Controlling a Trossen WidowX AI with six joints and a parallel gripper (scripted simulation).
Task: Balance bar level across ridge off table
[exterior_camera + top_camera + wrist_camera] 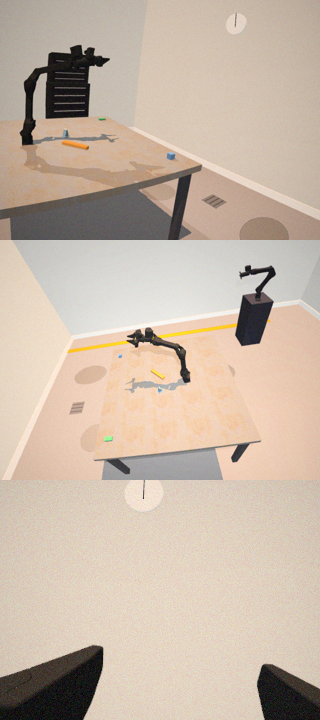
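Now: the orange bar 190 mm behind my gripper tip, 10 mm to the right of it and 530 mm below it. From my gripper tip the other things lie so: flat green block (260 mm ahead, 620 mm to the left, 530 mm below); then blue cube (260 mm ahead, 380 mm to the right, 520 mm below).
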